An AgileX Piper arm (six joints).
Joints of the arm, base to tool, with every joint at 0 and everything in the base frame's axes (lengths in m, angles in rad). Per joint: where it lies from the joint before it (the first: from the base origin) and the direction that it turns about. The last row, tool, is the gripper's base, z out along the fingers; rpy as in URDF.
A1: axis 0 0 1 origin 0 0 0.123
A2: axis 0 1 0 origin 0 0 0
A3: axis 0 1 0 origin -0.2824 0 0.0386
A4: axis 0.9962 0 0.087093 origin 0.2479 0 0.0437
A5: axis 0 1 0 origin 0 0 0
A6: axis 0.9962 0 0.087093 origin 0.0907 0 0.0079
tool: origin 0 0 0 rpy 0 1.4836 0
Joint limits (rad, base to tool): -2.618..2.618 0..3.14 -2.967..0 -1.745..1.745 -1.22..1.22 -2.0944..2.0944
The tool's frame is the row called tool.
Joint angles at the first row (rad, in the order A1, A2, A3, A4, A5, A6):
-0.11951, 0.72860, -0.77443, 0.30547, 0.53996, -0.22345
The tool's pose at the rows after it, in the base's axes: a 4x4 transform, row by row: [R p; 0 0 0 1], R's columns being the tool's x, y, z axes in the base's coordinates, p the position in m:
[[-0.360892, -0.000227, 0.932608, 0.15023], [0.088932, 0.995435, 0.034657, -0.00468], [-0.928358, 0.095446, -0.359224, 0.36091], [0, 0, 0, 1]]
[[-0.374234, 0.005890, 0.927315, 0.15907], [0.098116, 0.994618, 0.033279, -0.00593], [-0.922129, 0.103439, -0.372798, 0.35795], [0, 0, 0, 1]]
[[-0.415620, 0.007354, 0.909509, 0.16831], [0.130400, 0.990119, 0.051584, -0.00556], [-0.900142, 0.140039, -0.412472, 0.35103], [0, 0, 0, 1]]
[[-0.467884, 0.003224, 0.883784, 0.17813], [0.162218, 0.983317, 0.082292, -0.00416], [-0.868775, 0.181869, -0.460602, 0.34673], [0, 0, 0, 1]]
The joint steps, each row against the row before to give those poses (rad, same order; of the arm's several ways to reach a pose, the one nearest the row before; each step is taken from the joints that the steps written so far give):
0.00002, 0.01904, -0.00002, -0.00005, -0.03456, 0.00006
-0.00008, 0.03533, -0.00309, 0.00590, -0.01728, -0.00016
0.00009, 0.04093, 0.00003, 0.03045, 0.00829, 0.00146
0.00064, 0.04800, -0.01803, 0.03598, 0.03370, -0.00005

